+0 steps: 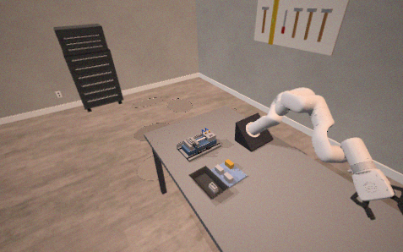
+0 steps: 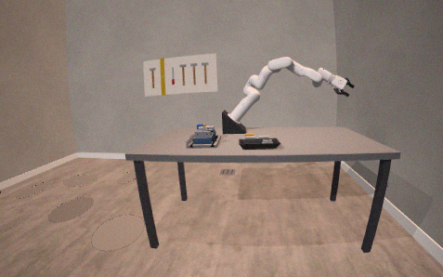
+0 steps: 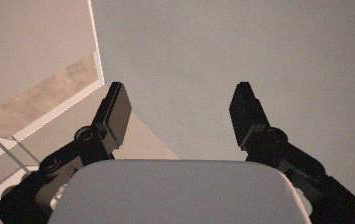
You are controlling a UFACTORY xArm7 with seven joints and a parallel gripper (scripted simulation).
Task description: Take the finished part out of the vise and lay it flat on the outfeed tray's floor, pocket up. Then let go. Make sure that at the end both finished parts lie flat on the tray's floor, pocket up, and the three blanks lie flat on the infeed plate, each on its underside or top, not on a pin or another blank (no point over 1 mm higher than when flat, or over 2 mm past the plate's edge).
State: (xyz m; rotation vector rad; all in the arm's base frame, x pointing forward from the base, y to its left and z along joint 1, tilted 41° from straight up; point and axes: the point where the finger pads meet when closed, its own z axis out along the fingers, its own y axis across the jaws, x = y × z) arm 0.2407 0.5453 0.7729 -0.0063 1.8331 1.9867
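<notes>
My gripper is now 1060 mm to the left of the vise handle rod, 270 mm above it and 180 mm short of it. From my hand the other things lie so: vise: 1060 mm to the right, 310 mm below, 190 mm ahead; orange block: 760 mm to the right, 320 mm below, 110 mm ahead; blue plate: 720 mm to the right, 340 mm below, 160 mm ahead.
</notes>
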